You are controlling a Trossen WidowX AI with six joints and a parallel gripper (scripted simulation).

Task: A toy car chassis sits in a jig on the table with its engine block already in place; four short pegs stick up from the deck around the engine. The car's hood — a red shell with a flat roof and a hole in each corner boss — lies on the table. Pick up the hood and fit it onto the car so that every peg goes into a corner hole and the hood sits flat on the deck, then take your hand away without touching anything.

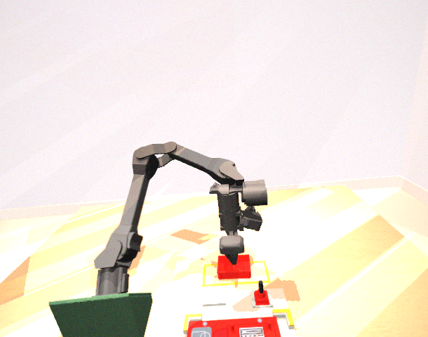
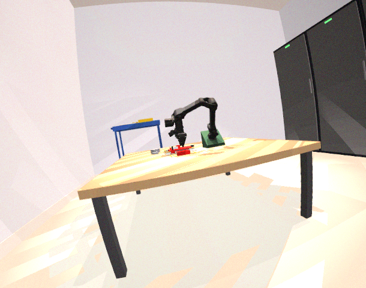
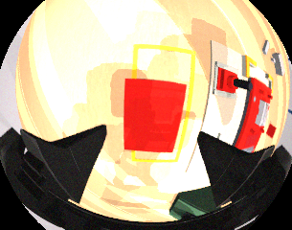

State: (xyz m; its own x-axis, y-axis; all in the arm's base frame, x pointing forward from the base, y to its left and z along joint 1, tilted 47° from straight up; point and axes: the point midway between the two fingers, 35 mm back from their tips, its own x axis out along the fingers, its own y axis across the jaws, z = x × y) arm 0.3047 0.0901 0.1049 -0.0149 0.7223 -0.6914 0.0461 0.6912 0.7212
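Right now the red hood is 40 mm below my gripper tip.
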